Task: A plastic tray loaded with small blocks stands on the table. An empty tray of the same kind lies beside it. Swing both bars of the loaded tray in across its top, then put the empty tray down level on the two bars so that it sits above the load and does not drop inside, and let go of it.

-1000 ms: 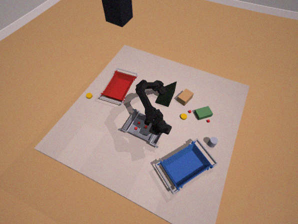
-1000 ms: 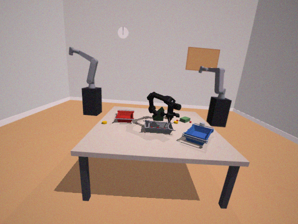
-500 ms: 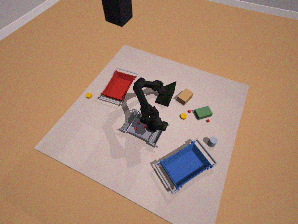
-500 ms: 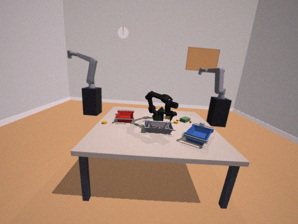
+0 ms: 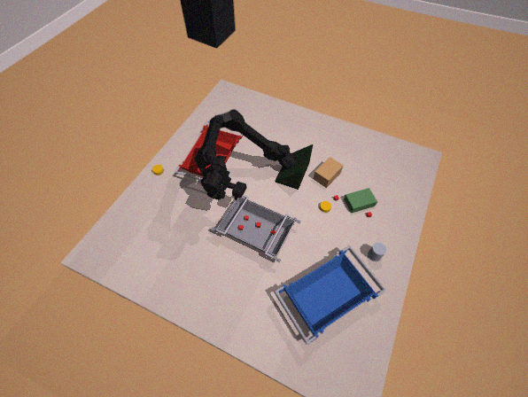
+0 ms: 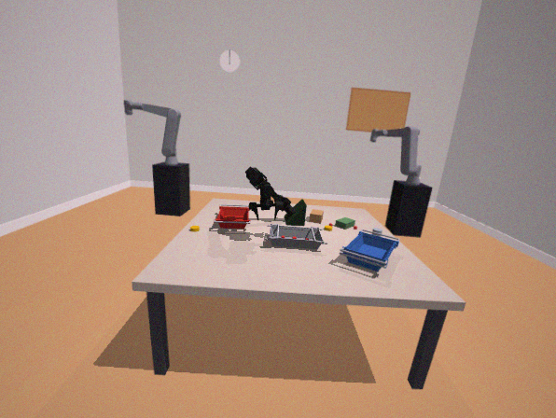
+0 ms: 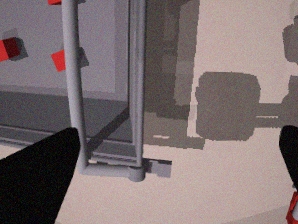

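Now: the red tray 210 mm behind my gripper tip, 230 mm to the right of it and 60 mm below it. Round my gripper tip: grey cylinder 110 mm behind, 660 mm to the left, 70 mm below; green block 330 mm behind, 510 mm to the left, 80 mm below; tan box 400 mm behind, 320 mm to the left, 70 mm below.
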